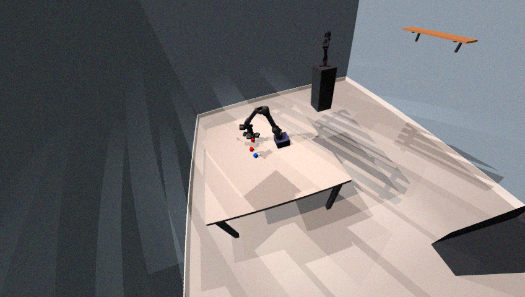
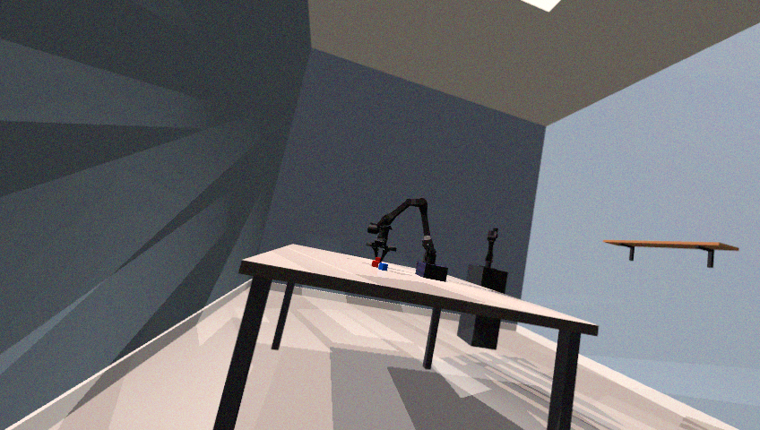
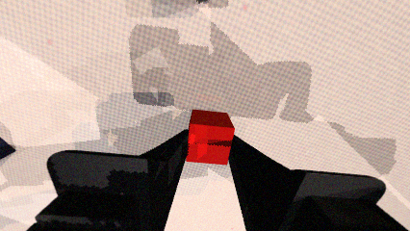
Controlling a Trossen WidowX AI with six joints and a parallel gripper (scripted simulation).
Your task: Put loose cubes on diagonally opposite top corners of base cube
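Now: the blue cube 20 mm ahead of my gripper tip, 220 mm to the left of it and 20 mm below it.
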